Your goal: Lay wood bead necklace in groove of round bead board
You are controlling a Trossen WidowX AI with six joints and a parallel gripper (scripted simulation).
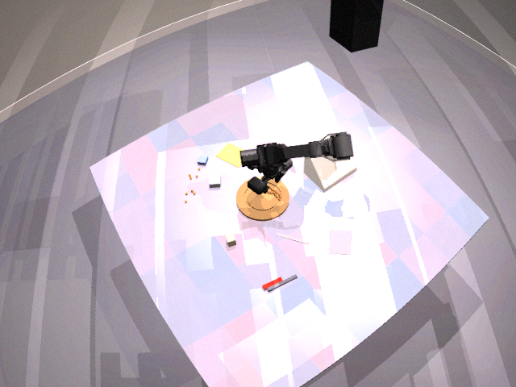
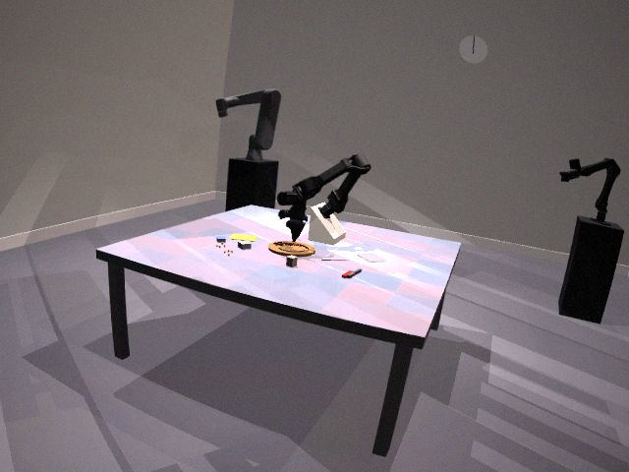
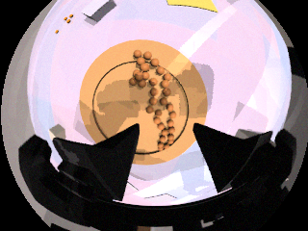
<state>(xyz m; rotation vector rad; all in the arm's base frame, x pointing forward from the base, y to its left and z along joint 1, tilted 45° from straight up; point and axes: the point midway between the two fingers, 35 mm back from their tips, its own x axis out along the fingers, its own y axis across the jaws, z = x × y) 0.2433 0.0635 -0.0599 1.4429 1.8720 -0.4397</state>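
The round bead board is 40 mm ahead of my gripper tip, 20 mm below it and 10 mm to the left of it. Also, from my gripper tip: white block: 170 mm ahead, 150 mm to the right, 20 mm below; thin rod: 210 mm to the left, 30 mm below, 30 mm ahead; yellow sheet: 250 mm to the right, 40 mm ahead, 30 mm below.
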